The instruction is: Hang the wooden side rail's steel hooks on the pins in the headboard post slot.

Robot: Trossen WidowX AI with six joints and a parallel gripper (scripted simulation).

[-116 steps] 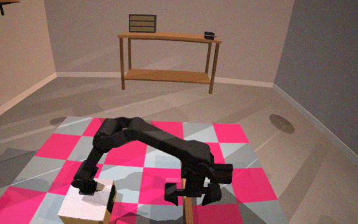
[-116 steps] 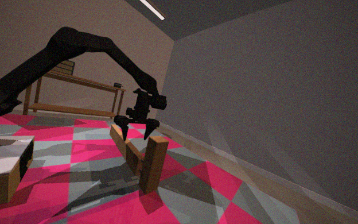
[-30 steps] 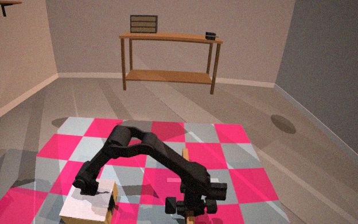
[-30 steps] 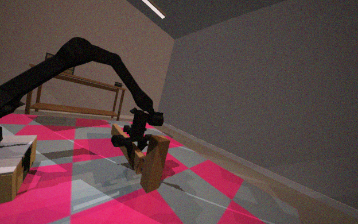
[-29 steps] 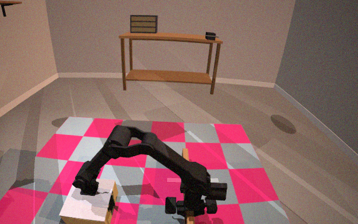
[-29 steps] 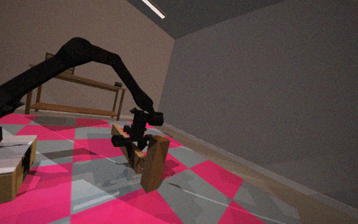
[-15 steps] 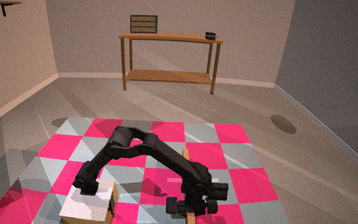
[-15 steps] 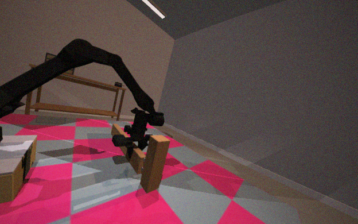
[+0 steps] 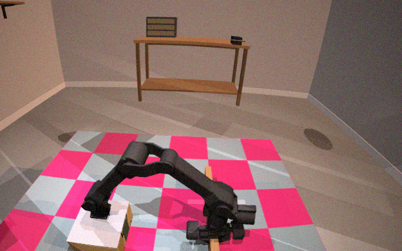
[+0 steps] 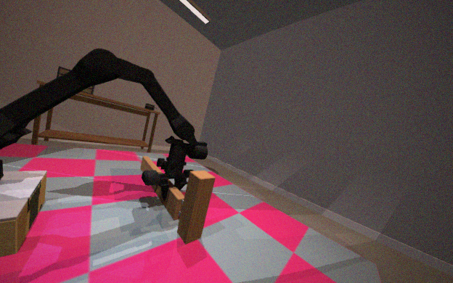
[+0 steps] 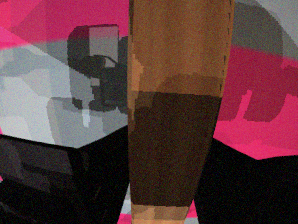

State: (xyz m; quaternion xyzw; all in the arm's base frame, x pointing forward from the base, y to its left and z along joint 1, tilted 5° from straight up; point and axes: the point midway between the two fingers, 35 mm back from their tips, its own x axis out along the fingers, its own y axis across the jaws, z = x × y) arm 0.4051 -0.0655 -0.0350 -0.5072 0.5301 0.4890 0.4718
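The wooden headboard post lies 16 cm to the right of my gripper tip and 6 cm above it.
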